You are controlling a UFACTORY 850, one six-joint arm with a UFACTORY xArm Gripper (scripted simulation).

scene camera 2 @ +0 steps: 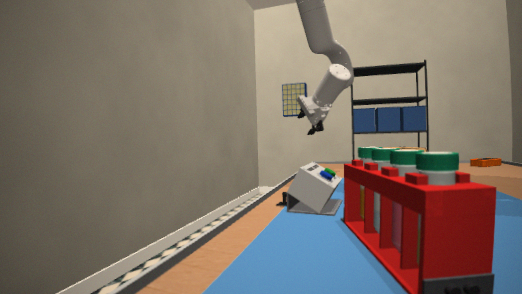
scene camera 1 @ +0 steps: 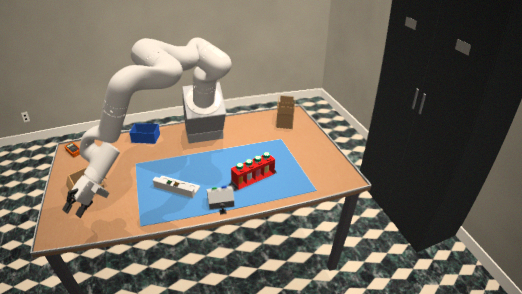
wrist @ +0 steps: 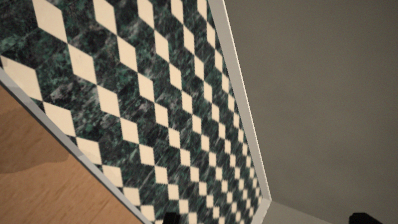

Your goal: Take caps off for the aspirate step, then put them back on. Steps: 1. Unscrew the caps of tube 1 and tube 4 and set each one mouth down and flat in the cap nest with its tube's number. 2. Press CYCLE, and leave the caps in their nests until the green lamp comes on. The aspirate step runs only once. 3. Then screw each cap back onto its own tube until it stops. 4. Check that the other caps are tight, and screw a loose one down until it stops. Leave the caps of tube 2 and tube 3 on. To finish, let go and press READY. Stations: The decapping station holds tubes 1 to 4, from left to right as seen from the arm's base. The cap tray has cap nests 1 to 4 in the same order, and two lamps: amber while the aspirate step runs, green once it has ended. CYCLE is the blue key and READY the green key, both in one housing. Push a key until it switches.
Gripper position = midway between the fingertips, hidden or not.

Note:
In view: my gripper [scene camera 1: 71, 214], a green cap [scene camera 2: 429, 161] and a grey key housing [scene camera 2: 308, 186].

